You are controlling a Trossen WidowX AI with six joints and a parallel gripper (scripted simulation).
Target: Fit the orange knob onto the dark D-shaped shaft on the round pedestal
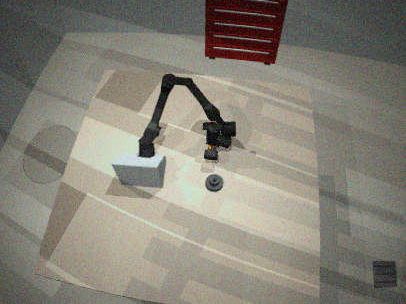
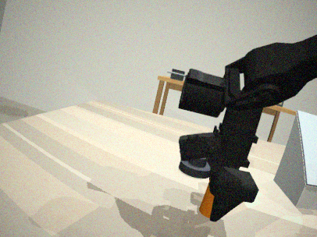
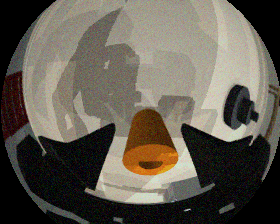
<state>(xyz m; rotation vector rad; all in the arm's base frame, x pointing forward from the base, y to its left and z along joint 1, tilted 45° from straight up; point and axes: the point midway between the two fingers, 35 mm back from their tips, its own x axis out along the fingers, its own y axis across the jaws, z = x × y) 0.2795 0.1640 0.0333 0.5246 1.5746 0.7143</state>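
My gripper tip is 170 mm to the left of the dark round pedestal, 40 mm short of it and 20 mm below it. Also, from my gripper tip: orange knob 20 mm above.
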